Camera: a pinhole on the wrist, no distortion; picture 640 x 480 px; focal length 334.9 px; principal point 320.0 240.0 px. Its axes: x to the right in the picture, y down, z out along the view. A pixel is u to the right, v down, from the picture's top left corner.
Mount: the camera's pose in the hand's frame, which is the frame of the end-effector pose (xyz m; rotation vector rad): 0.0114 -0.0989 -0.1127 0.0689 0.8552 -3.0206
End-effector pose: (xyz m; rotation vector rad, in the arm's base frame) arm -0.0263 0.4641 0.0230 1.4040 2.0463 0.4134
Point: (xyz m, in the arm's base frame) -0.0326 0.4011 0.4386
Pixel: behind the camera
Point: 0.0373 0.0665 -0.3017
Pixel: 507.4 193.8
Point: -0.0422 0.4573 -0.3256
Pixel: 219.0 153.7
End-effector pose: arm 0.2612 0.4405 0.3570 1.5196 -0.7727 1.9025
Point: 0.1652 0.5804 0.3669
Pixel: behind the camera
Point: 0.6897 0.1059 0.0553
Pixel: 581.7 14.7
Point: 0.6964 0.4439 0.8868
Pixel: 39.9 227.9
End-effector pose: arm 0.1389 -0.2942 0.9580 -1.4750 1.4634 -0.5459
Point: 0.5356 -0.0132 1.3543
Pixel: 514.2 330.7
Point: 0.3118 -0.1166 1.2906
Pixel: 607.5 379.1
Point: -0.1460 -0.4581 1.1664
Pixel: behind the camera
